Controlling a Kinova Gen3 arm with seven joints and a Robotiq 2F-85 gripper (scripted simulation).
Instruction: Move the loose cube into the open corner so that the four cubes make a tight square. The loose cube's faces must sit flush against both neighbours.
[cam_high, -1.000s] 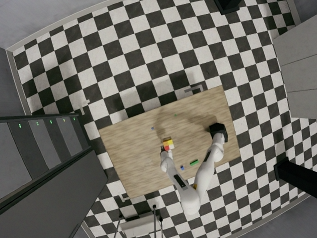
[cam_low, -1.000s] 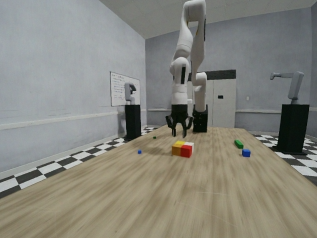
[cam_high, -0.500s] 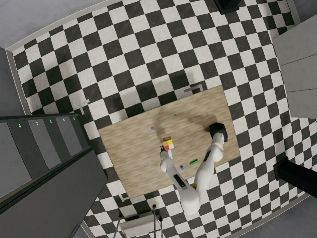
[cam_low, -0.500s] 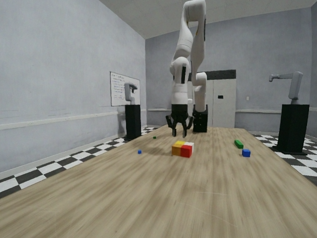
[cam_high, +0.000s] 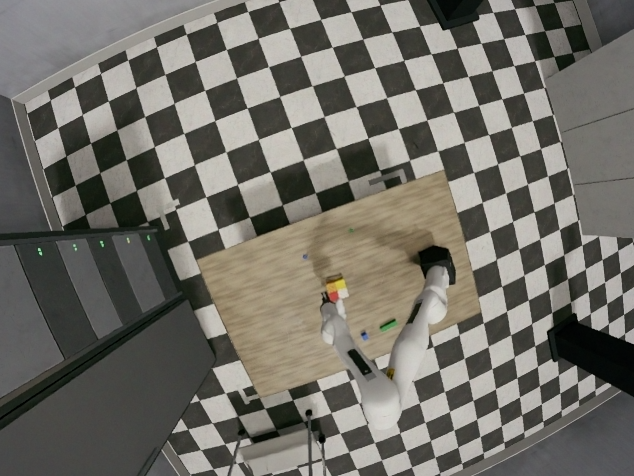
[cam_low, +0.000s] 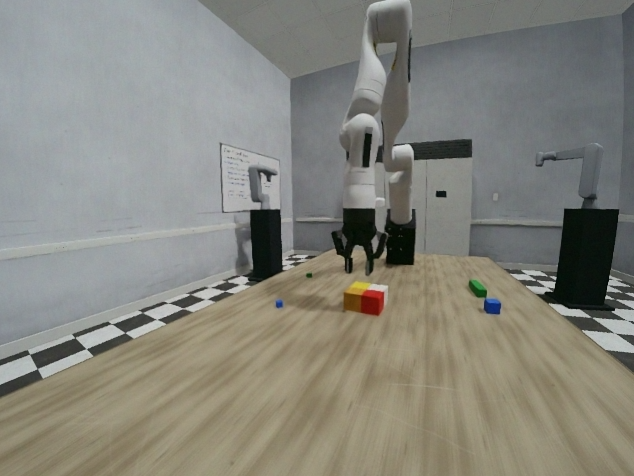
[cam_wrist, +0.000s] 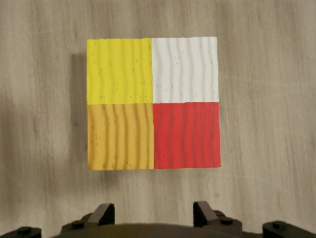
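My gripper is now 4 cm past the red cube, 3 cm to the right of it and 10 cm above it. Also, from my hand: green block (25 cm behind, 35 cm to the left, 11 cm below).
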